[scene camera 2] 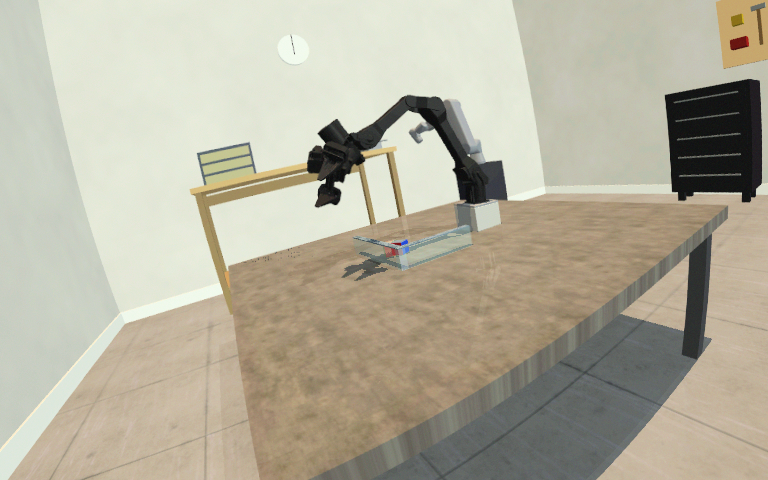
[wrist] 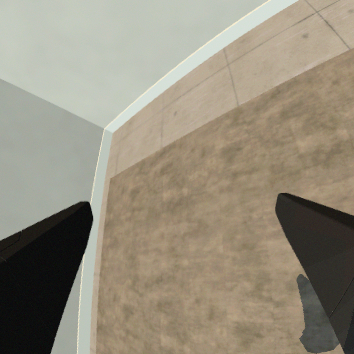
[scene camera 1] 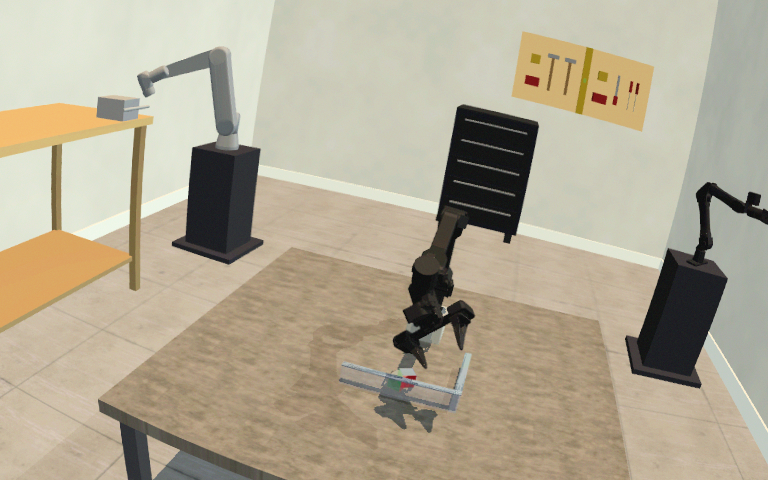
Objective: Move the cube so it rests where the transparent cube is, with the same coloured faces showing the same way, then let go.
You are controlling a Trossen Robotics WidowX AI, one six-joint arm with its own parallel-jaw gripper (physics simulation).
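Pixels of known places: gripper, fingertip midpoint: (scene camera 2: 317,194) (wrist: 185,206) (scene camera 1: 443,359); arm's base, link origin: (scene camera 2: 476,201).
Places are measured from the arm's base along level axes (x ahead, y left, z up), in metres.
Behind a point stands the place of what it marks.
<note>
A small cube (scene camera 1: 408,380) @(x 0.409, y 0.037, z -0.029 m) (scene camera 2: 391,249) @(x 0.414, y 0.143, z -0.036 m) sits low at the inside of the clear walls. In scene camera 1 it shows a whitish top, a green side and a red side; in scene camera 2, red and blue sides. The transparent cube cannot be told apart from it in these views. The clear walls (scene camera 1: 368,373) @(x 0.423, y -0.066, z -0.034 m) (scene camera 2: 441,247) @(x 0.280, y 0.173, z -0.064 m) form an L on the table and partly cover the cube. My gripper (scene camera 1: 443,357) @(x 0.569, y 0.124, z 0.147 m) (scene camera 2: 321,191) @(x 0.569, y 0.124, z 0.147 m) (wrist: 185,206) @(x 0.569, y 0.124, z 0.147 m) is wide open and empty, tilted, well above the table and the cube. The cube does not show in the wrist view.
The wooden table (scene camera 1: 226,362) @(x 0.517, y -0.436, z -0.089 m) (scene camera 2: 453,339) @(x 0.517, y 0.558, z -0.090 m) (wrist: 200,250) @(x 0.571, y 0.299, z -0.090 m) carries my arm's white base (scene camera 2: 485,216) @(x 0.014, y 0.053, z -0.047 m), beyond the clear walls. The gripper's shadow falls beside the walls. A black cabinet (scene camera 1: 488,169) (scene camera 2: 754,135), a workbench (scene camera 1: 56,127) and other arms on pedestals stand away from the table.
</note>
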